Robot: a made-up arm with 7 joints. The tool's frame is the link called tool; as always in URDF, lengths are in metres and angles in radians.
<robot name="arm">
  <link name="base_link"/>
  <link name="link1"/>
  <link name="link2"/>
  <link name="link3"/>
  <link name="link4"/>
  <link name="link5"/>
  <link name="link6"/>
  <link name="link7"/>
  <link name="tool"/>
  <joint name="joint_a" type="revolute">
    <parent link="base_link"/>
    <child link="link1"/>
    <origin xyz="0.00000 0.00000 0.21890"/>
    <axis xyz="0 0 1"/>
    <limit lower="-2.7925" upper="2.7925"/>
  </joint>
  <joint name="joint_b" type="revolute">
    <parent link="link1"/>
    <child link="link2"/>
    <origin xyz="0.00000 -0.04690 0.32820"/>
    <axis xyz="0 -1 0"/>
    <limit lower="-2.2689" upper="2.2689"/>
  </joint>
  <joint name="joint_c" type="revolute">
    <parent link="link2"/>
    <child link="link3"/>
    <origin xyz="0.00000 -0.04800 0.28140"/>
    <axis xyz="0 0 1"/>
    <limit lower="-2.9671" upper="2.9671"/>
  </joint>
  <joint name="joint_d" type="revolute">
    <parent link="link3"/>
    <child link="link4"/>
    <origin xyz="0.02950 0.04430 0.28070"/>
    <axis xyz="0 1 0"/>
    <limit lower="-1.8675" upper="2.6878"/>
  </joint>
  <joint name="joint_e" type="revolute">
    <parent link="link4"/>
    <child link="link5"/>
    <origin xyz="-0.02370 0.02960 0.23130"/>
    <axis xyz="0 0 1"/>
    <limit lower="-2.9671" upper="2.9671"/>
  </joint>
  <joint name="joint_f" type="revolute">
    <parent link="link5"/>
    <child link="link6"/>
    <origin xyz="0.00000 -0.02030 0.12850"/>
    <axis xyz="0 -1 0"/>
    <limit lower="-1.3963" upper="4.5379"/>
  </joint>
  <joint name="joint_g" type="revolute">
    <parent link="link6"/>
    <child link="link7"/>
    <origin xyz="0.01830 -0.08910 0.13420"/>
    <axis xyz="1 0 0"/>
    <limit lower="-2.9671" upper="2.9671"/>
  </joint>
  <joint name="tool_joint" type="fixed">
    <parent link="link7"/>
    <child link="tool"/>
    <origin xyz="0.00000 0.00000 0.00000" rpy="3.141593 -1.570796 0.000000"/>
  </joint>
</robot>
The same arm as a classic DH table. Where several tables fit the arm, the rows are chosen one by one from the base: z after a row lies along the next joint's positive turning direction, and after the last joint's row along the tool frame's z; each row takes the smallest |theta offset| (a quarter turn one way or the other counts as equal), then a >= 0, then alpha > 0; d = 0 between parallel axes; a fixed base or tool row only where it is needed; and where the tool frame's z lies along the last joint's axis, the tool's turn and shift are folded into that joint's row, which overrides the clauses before.
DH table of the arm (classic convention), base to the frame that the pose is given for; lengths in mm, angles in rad. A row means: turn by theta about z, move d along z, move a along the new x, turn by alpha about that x. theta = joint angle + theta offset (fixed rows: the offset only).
joint_a: a 0.0; alpha 1.5708; d 547.1; theta0 0.0000
joint_b: a 0.0; alpha -1.5708; d 94.9; theta0 0.0000
joint_c: a 29.5; alpha -1.5708; d 562.1; theta0 0.0000
joint_d: a -23.7; alpha 1.5708; d 73.9; theta0 0.0000
joint_e: a 0.0; alpha 1.5708; d 359.8; theta0 0.0000
joint_f: a 134.2; alpha 1.5708; d 109.4; theta0 1.5708
joint_g: a 0.0; alpha 0.0000; d 18.3; theta0 0.0000
Joint limits (rad, base to tool): -2.7925..2.7925 -2.2689..2.2689 -2.9671..2.9671 -1.8675..2.6878 -2.9671..2.9671 -1.3963..4.5379 -2.9671..2.9671

